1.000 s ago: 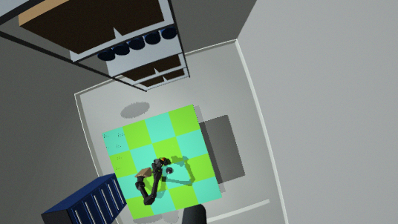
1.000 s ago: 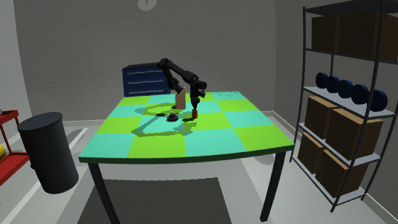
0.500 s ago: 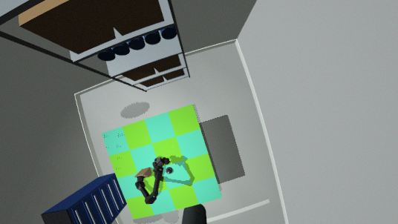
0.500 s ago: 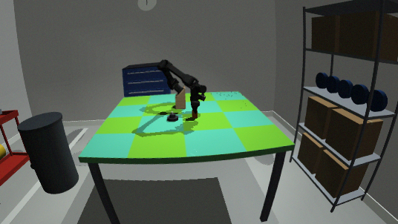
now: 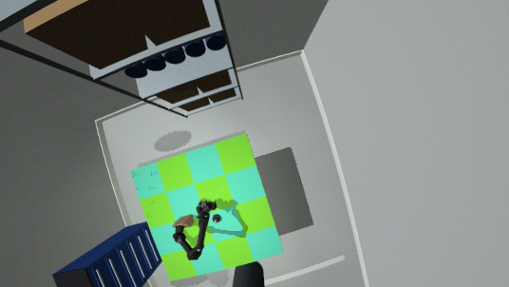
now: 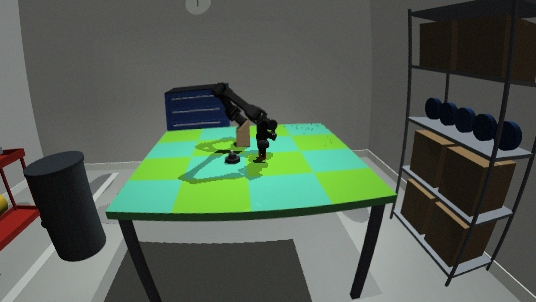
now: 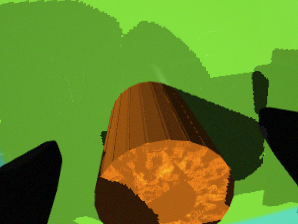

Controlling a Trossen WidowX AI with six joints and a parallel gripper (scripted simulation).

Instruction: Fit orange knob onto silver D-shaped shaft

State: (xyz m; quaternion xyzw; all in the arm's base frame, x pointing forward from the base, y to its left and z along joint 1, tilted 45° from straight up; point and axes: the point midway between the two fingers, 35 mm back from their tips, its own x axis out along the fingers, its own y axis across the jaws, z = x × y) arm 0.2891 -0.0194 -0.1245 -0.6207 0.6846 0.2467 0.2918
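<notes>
The orange knob lies 20 mm above my gripper tip. The rest, counted from my gripper tip: dark round pedestal (10 mm ahead, 170 mm to the right, 10 mm above).
</notes>
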